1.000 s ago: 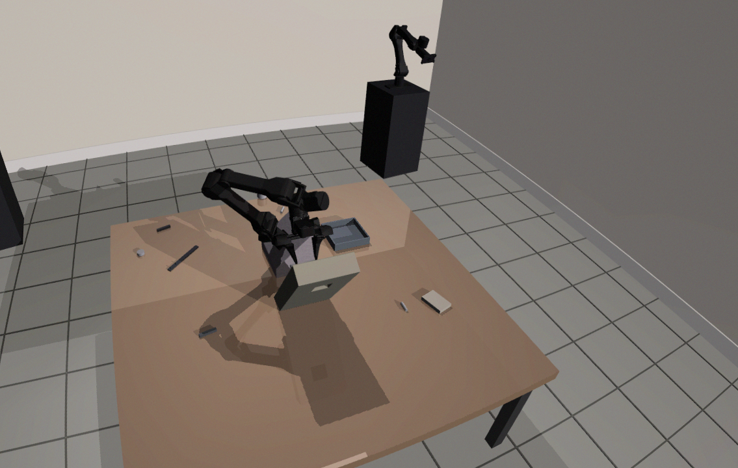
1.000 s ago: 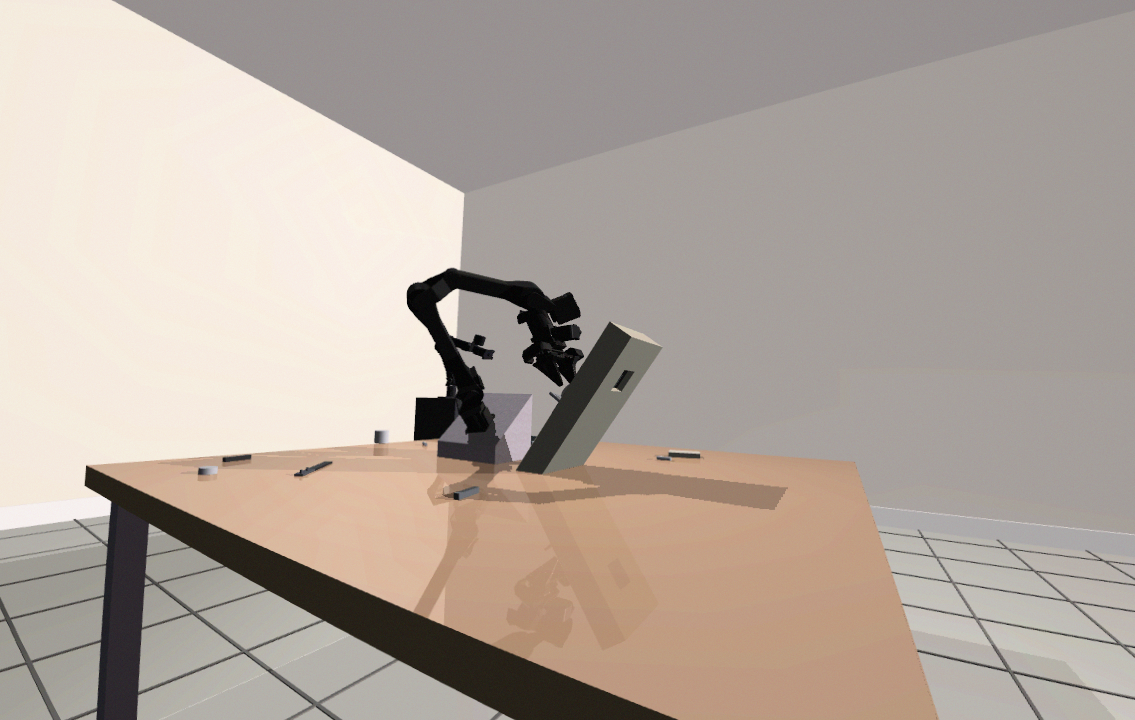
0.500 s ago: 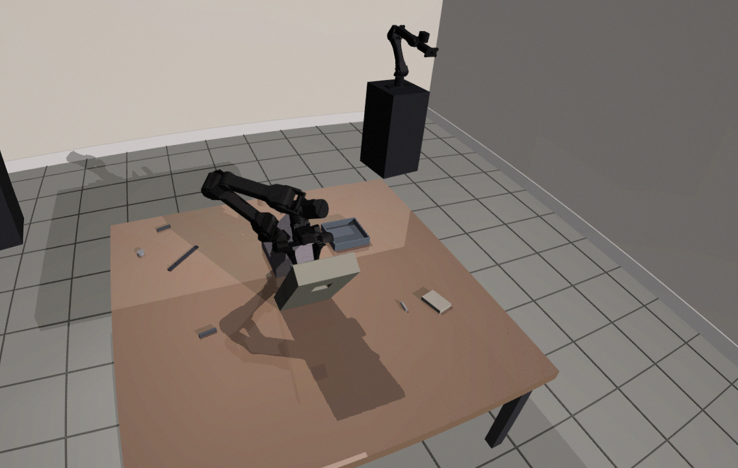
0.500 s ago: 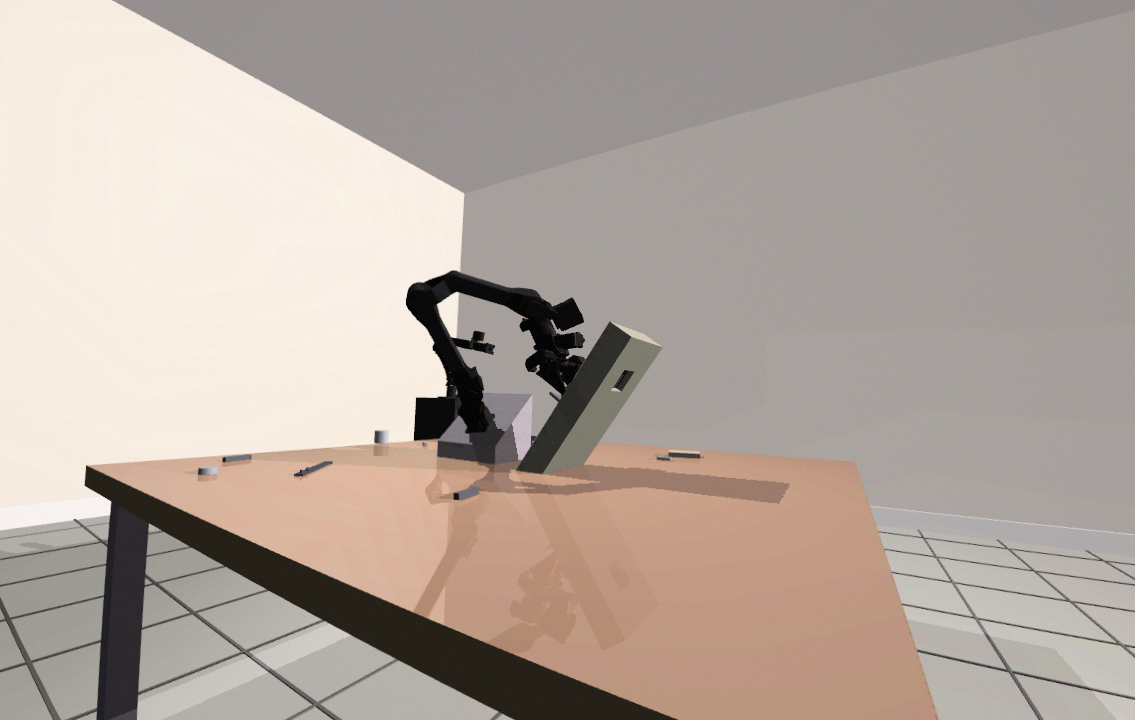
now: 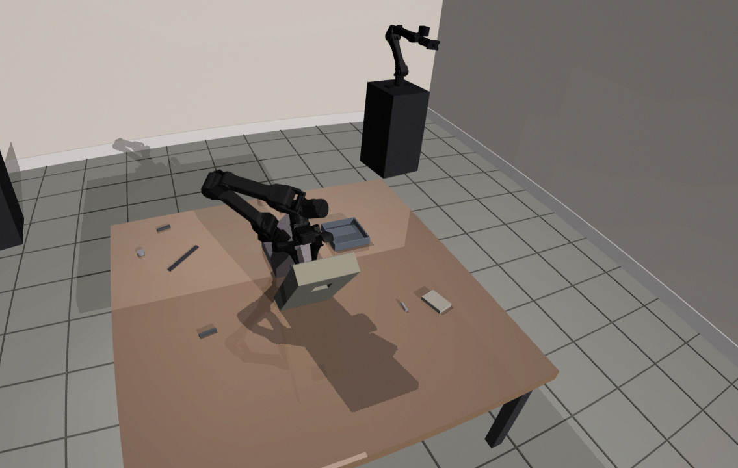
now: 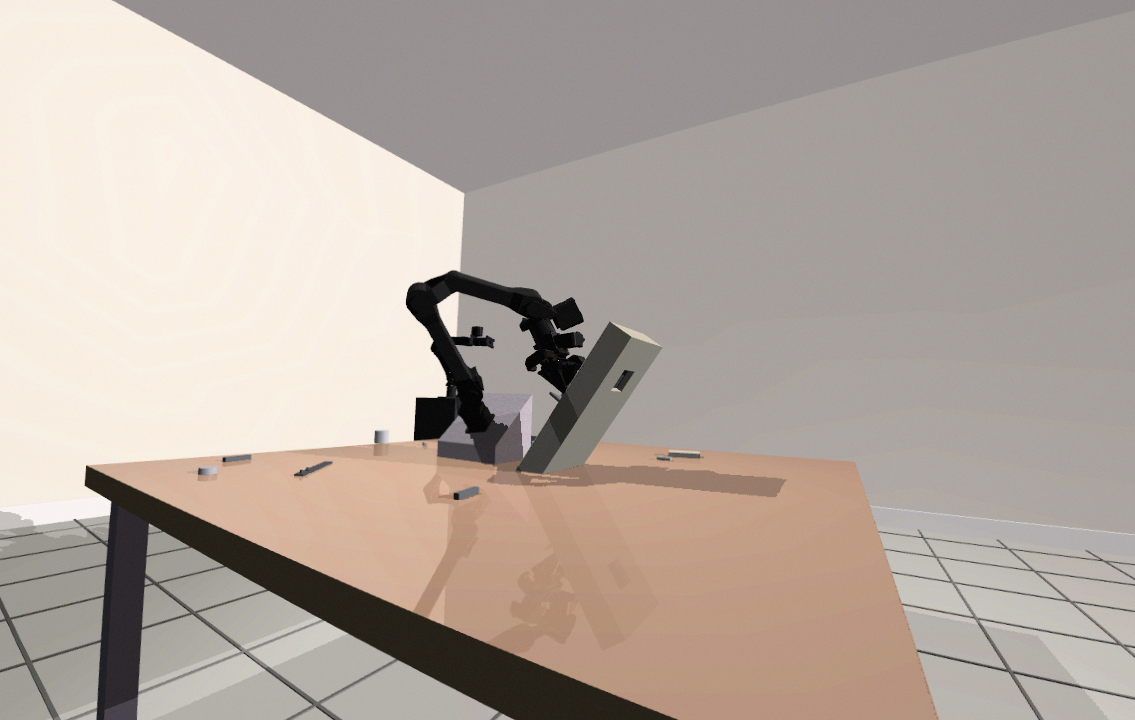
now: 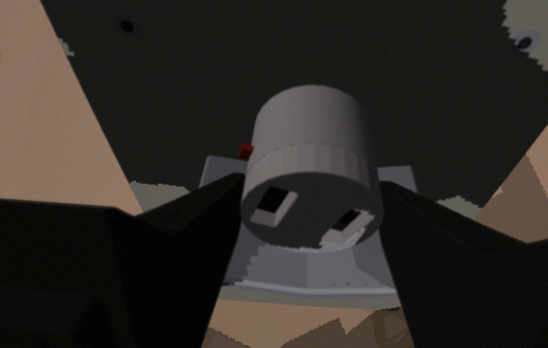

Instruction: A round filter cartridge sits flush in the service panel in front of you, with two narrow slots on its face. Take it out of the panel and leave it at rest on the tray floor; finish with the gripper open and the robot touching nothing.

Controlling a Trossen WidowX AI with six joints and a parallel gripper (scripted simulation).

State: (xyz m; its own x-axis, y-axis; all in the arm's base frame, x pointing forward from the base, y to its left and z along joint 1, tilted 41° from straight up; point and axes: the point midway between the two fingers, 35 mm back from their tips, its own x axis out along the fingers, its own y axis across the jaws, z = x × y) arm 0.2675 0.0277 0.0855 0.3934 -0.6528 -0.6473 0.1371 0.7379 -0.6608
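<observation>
The beige service panel lies 50 mm ahead of my gripper tip, 10 mm to the right of it and 20 mm below it. From my gripper tip the other things lie so: dark tray: 290 mm behind, 330 mm to the left, 160 mm below; pale block: 190 mm ahead, 410 mm to the left, 160 mm below; round filter cartridge: right at my gripper tip.
</observation>
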